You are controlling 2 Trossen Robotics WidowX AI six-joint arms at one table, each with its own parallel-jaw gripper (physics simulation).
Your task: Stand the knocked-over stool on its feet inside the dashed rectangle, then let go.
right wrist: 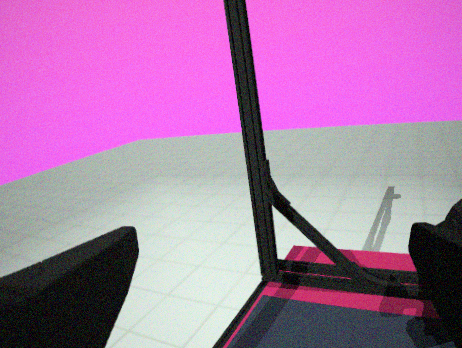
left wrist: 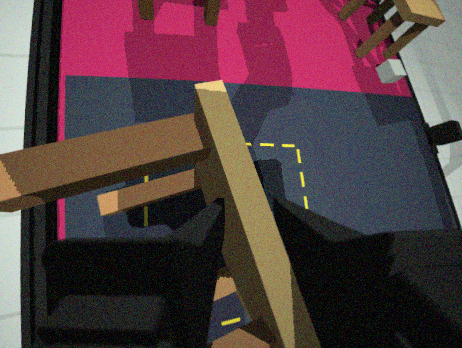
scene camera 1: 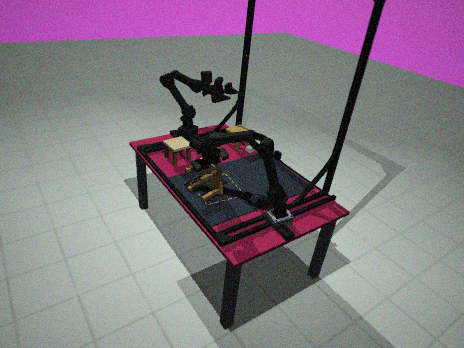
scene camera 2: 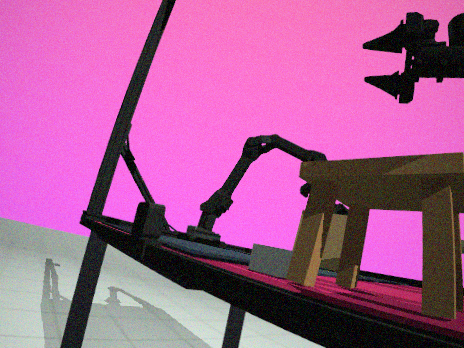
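Pixels of known places: left gripper, between the fingertips: [left wrist: 248, 204] [scene camera 1: 210, 166]; right gripper, between the fingertips: [right wrist: 274, 239] [scene camera 1: 234, 95] [scene camera 2: 363, 63]; left arm's base, origin of its link: [scene camera 1: 279, 213] [scene camera 2: 204, 229]; right arm's base, origin of its link: [scene camera 1: 187, 127].
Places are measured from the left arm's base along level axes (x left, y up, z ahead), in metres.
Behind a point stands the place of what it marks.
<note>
The knocked-over wooden stool [scene camera 1: 210, 181] {y 0.006, x 0.237, z 0.342 m} [left wrist: 243, 193] {y 0.115, x 0.252, z 0.362 m} lies on its side on the dark mat [scene camera 1: 255, 172] {y -0.046, x -0.086, z 0.435 m} [left wrist: 350, 155] {y -0.047, x -0.020, z 0.470 m}, with its seat on edge and its legs pointing to the left of the picture. It overlaps the yellow dashed rectangle [scene camera 1: 220, 200] [left wrist: 302, 172]. My left gripper [scene camera 1: 206, 166] {y 0.091, x 0.239, z 0.359 m} [left wrist: 248, 204] {y 0.091, x 0.239, z 0.359 m} reaches down onto it and is shut on the seat's edge, one finger on each face. My right gripper [scene camera 1: 228, 90] {y 0.366, x 0.007, z 0.639 m} [scene camera 2: 365, 62] {y 0.366, x 0.007, z 0.639 m} is open and empty, held high above the table's far end.
Two upright stools [scene camera 1: 177, 144] {y 0.060, x 0.326, z 0.691 m} [scene camera 1: 237, 130] {y 0.061, x -0.110, z 0.794 m} stand on the red table [scene camera 1: 251, 248] {y -0.051, x 0.208, z -0.131 m} beyond the mat; one of them [scene camera 2: 351, 193] {y 0.046, x -0.145, z 0.767 m} fills the near side of scene camera 2. A small grey cube [scene camera 1: 250, 149] {y -0.027, x -0.163, z 0.676 m} [scene camera 2: 268, 259] {y -0.036, x -0.194, z 0.709 m} [left wrist: 390, 70] {y -0.026, x -0.152, z 0.685 m} lies beside one. Black frame posts [scene camera 1: 246, 62] {y 0.461, x -0.205, z 0.964 m} rise at the table's edges.
</note>
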